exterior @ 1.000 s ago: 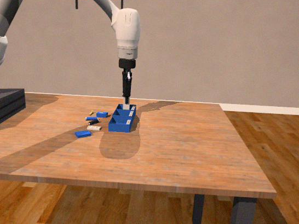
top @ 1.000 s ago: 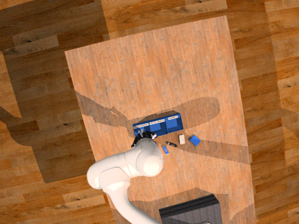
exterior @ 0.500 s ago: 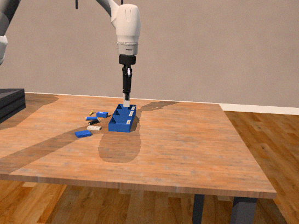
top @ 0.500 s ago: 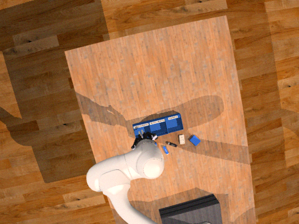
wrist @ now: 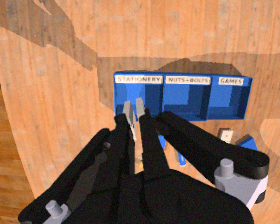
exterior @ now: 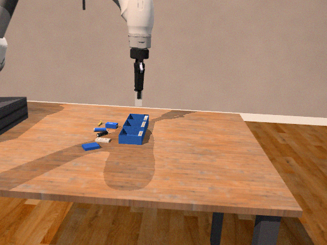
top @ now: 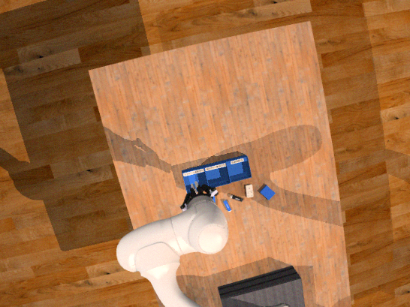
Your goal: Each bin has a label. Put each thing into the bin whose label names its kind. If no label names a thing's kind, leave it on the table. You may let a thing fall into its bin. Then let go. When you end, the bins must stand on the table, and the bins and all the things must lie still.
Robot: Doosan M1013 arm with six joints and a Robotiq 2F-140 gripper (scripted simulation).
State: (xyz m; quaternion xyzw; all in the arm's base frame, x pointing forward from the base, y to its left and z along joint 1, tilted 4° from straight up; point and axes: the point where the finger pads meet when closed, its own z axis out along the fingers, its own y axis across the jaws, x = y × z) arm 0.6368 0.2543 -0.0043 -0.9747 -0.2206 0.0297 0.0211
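My gripper is now 22 cm to the left of the white domino, 12 cm above it and 7 cm past it. Round my hand: blue three-compartment bin row 10 cm below, 9 cm to the right, 2 cm ahead; then blue rectangular battery 11 cm below, 8 cm behind, 6 cm to the right; then small yellow piece 15 cm behind, 11 cm below, 5 cm to the right.
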